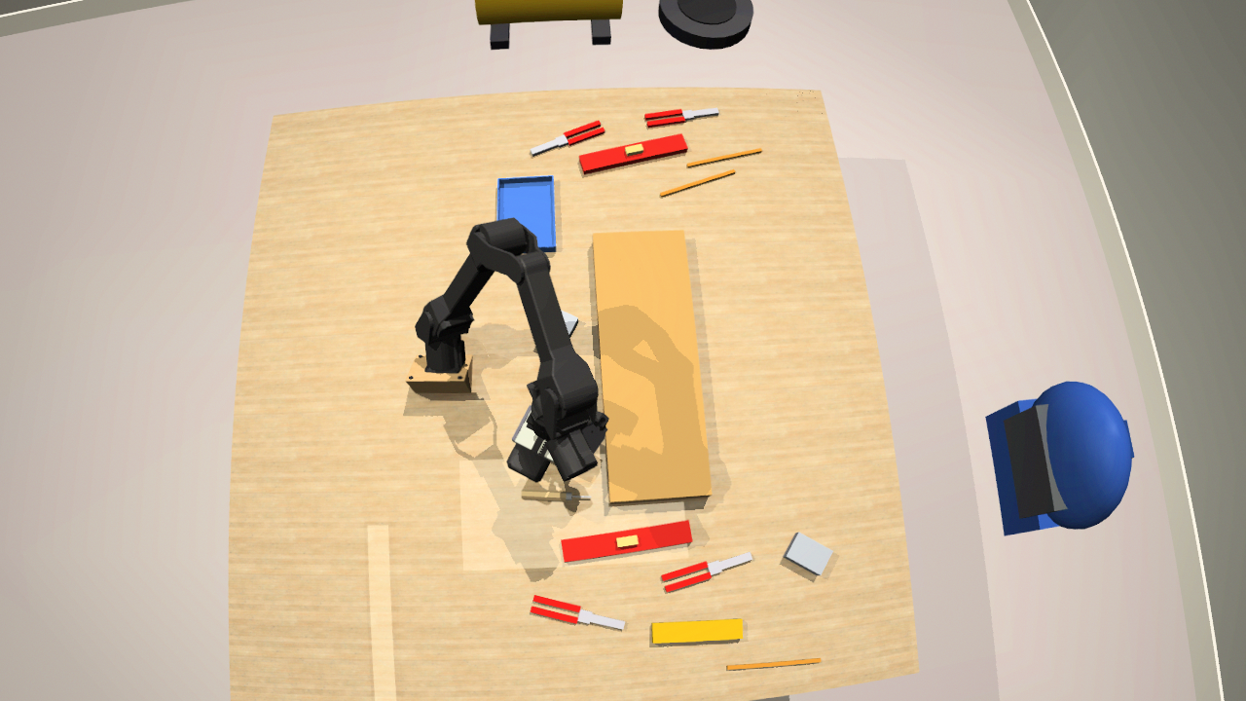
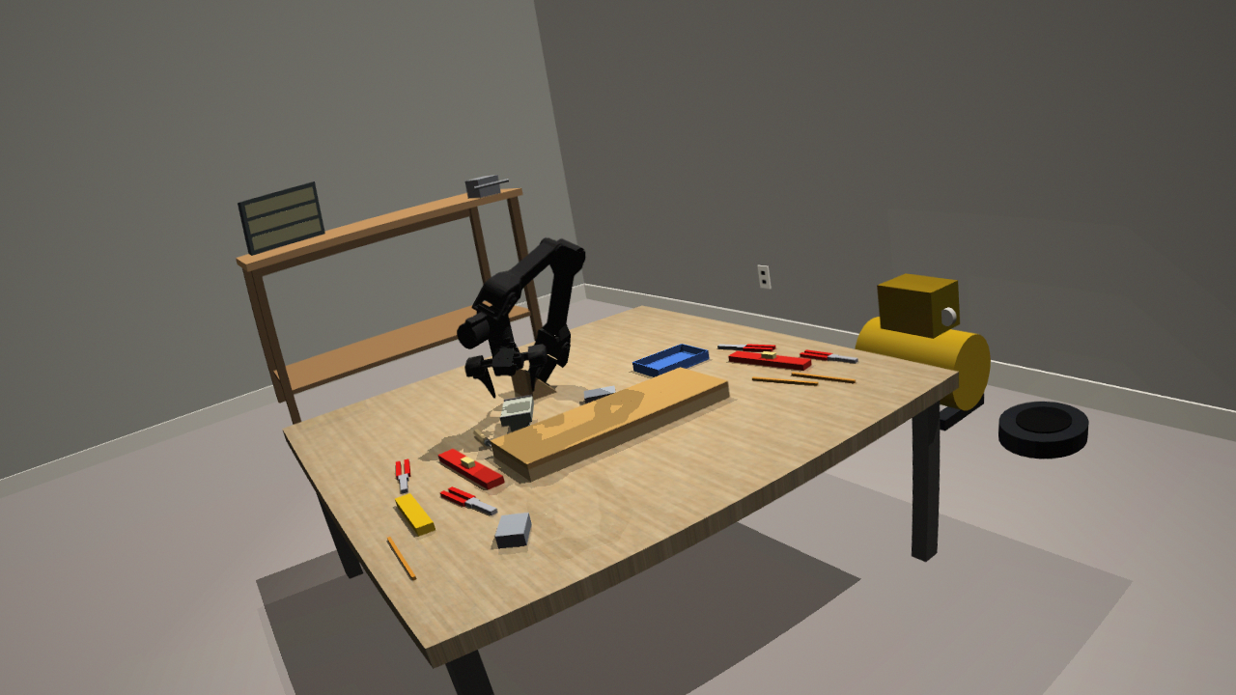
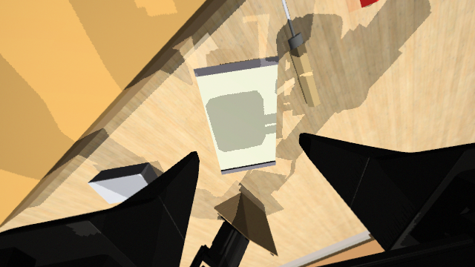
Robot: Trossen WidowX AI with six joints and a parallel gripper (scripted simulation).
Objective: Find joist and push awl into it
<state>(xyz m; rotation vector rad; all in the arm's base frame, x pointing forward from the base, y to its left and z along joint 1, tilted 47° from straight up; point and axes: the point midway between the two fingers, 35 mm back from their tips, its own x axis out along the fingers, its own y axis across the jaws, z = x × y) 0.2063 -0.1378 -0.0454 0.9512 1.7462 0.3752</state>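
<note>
Right now my gripper tip is 7 cm above the stud finder and 1 cm past it. Also, from my gripper tip: yellow block 34 cm to the right, 27 cm ahead, 8 cm below; awl 10 cm to the right, 8 cm below, 3 cm ahead; blue tray 46 cm to the left, 8 cm behind, 7 cm below.
</note>
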